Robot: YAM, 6 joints.
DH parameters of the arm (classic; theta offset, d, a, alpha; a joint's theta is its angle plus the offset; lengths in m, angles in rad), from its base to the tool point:
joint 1: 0 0.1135 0.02 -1.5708
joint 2: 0 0 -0.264 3.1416
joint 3: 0.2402 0 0.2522 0
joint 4: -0.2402 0 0.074 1.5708
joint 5: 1.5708 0 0 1.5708
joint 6: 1.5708 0.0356 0 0
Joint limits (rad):
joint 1: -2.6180..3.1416
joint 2: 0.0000..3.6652
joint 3: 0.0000..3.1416
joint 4: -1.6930..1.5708
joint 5: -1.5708..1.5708
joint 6: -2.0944..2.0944
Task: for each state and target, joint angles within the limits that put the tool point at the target. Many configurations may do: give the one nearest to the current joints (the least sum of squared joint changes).
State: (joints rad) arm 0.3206 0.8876 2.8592 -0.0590 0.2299 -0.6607
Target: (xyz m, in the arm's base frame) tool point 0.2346 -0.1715 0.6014
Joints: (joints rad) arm -0.5901 1.5828 2.2008 -0.3053 0.3427 -0.6607
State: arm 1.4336 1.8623 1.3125 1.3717 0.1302 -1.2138
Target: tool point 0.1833 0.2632 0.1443
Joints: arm 0.9844 1.8590 0.5292 1.3412 0.1992 -1.2138
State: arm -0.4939 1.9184 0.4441 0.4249 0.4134 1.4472
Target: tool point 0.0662 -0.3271 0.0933
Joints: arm -1.3217 1.8911 0.7107 0.4916 0.4813 1.4472
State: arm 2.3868 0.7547 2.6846 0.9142 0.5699 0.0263
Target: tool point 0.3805 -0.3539 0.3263
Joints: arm 2.3534 0.5493 2.9519 1.1973 0.6053 0.0263
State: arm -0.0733 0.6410 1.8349 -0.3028 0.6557 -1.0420
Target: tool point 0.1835 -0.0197 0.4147
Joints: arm 0.0076 0.9264 1.1719 -0.5175 0.6344 -1.0420
